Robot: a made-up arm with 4 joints.
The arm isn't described. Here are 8 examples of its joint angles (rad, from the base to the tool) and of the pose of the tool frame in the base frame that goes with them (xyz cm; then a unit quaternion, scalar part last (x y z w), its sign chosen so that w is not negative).
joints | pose
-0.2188 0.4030 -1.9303 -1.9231 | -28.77 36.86 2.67 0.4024 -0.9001 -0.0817 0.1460
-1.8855 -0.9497 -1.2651 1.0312 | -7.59 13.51 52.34 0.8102 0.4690 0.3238 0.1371
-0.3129 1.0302 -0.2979 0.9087 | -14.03 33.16 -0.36 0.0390 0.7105 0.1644 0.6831
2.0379 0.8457 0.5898 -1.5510 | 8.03 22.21 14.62 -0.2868 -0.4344 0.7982 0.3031
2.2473 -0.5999 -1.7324 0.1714 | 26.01 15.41 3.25 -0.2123 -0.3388 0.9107 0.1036
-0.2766 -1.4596 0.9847 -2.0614 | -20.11 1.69 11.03 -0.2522 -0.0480 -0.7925 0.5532
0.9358 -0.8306 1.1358 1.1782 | -1.58 13.30 -10.88 -0.8811 -0.3153 -0.0427 0.3498
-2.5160 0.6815 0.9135 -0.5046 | 0.89 29.33 29.41 -0.6824 -0.6639 -0.1691 0.2549
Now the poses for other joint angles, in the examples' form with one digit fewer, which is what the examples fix.
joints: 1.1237 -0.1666 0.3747 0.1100
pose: -2.9 21.0 -8.7 -0.561 -0.122 0.616 0.540
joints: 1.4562 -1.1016 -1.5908 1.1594
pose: 9.4 10.9 -16.5 -0.360 -0.091 0.827 0.423
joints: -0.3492 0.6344 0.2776 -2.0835
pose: -17.9 18.0 9.6 0.764 -0.230 0.495 0.344
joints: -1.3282 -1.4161 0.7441 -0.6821
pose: -22.9 -1.0 33.6 -0.424 0.219 -0.878 0.032
